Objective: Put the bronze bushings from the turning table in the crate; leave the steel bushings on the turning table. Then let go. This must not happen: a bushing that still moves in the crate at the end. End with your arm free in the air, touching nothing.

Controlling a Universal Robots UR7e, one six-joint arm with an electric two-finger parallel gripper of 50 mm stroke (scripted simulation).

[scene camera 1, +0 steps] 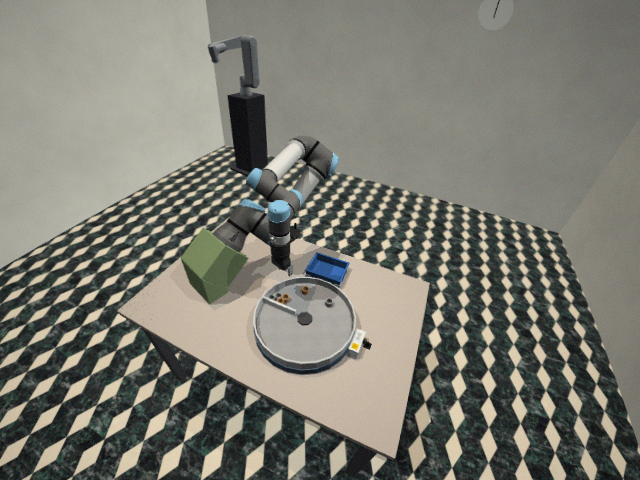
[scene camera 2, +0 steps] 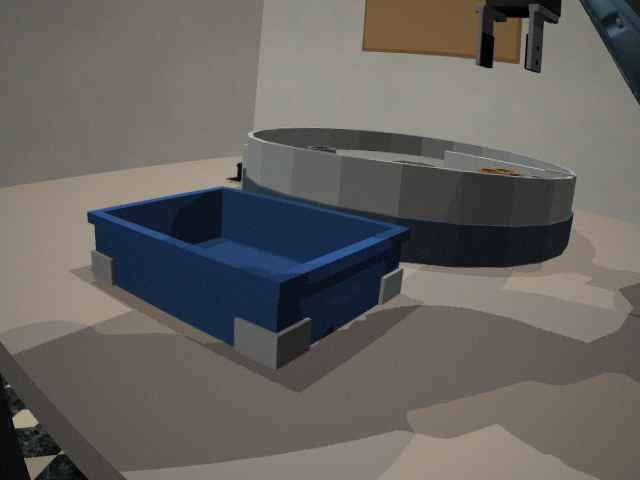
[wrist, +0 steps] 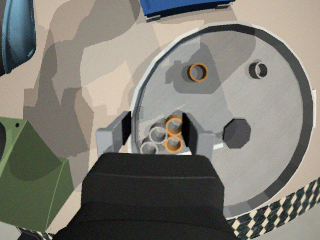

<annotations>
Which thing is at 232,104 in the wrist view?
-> A round grey turning table.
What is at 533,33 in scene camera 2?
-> The gripper.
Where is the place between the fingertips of the gripper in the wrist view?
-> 156,122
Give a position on a blue crate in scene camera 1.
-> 330,269
</annotations>
